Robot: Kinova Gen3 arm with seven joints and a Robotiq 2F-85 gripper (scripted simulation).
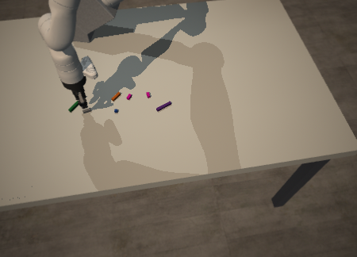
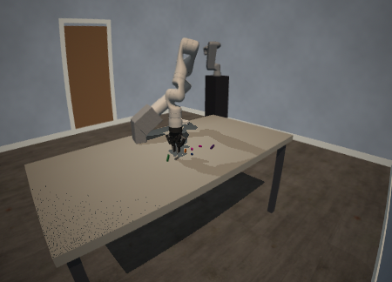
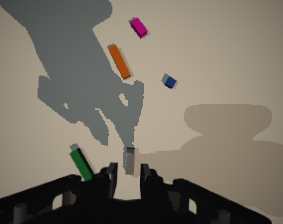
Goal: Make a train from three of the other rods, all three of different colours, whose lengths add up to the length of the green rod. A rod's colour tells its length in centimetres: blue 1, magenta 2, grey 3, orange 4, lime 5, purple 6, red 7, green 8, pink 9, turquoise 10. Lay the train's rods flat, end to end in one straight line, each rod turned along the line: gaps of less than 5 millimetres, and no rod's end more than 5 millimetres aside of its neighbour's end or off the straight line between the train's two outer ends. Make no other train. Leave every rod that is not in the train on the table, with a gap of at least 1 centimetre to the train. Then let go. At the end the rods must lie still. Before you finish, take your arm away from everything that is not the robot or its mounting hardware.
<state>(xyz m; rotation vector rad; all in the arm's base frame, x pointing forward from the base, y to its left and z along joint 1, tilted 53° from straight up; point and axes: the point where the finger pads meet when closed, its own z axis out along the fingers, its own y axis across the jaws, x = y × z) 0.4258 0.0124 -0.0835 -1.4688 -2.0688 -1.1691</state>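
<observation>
My hand is 6 cm above the grey rod. Round my hand: orange rod 7 cm behind, 10 cm to the left, 6 cm below; green rod 3 cm behind, 4 cm to the right, 6 cm below; blue rod 11 cm to the left, 6 cm below.
</observation>
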